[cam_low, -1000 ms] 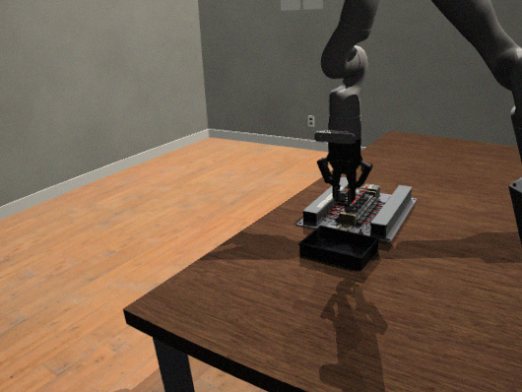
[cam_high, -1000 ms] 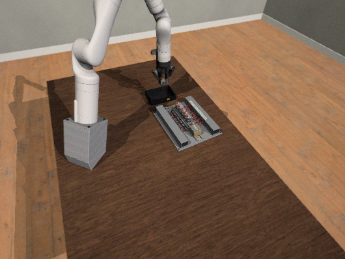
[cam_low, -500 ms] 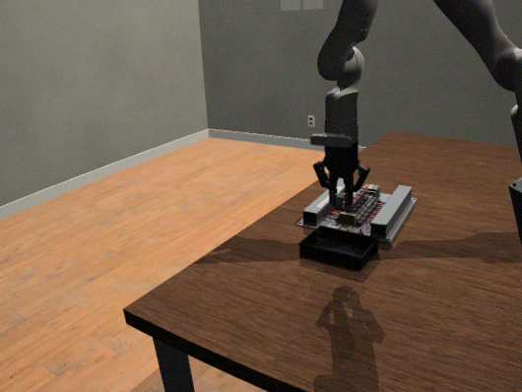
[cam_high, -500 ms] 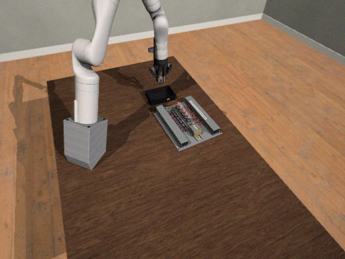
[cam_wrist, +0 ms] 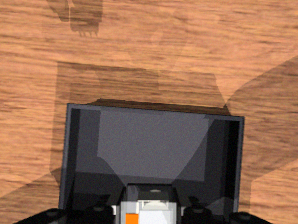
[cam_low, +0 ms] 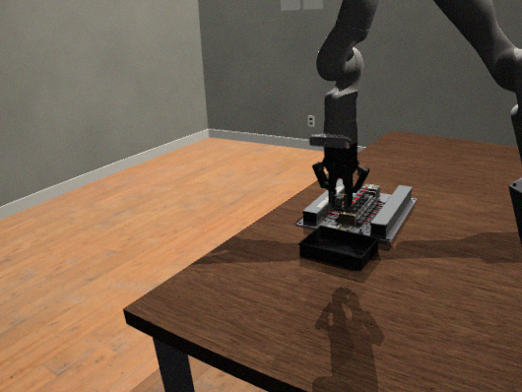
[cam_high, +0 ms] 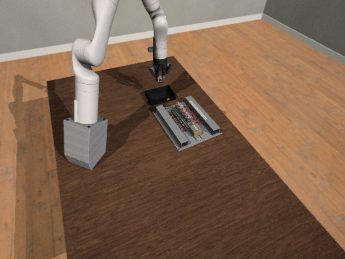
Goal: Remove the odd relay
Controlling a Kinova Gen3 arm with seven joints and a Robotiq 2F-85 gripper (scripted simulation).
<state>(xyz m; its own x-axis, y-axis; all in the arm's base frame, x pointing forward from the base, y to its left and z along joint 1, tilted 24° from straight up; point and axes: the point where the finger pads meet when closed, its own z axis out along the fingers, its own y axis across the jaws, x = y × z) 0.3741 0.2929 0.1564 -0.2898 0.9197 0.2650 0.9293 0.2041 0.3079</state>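
Right now my hand is 120 mm above the black parts tray. Round my hand: relay 230 mm to the right, 110 mm ahead, 90 mm below; then relay panel 240 mm to the right, 120 mm below, 110 mm ahead.
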